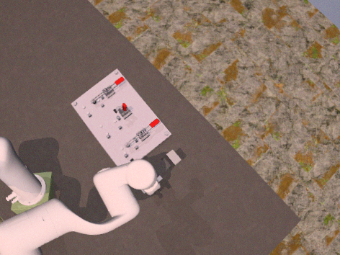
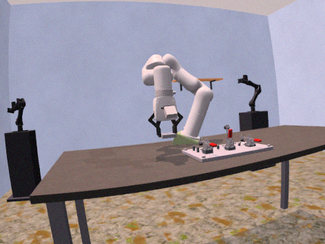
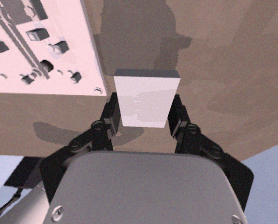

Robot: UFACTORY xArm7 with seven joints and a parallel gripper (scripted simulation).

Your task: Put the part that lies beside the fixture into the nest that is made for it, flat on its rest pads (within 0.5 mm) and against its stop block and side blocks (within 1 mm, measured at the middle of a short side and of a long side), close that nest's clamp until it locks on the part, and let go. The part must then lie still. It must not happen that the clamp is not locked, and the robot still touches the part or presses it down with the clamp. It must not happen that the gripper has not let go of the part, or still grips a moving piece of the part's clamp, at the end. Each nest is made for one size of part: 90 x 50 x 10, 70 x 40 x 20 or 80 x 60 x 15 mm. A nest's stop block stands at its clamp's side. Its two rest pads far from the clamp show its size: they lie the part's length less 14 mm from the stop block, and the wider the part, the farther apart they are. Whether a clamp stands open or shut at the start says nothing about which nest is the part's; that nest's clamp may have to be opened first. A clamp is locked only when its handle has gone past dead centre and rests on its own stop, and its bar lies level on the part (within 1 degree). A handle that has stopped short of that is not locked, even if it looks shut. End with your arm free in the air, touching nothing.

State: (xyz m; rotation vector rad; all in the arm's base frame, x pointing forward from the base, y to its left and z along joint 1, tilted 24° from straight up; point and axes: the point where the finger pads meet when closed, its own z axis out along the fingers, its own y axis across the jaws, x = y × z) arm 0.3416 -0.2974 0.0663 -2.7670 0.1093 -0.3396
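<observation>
My gripper is now 1 cm above the pale grey block part. From my hand the other things lie so: fixture plate 6 cm ahead, 26 cm to the left, 10 cm below; toggle clamp 9 cm ahead, 14 cm to the left, 6 cm below.
</observation>
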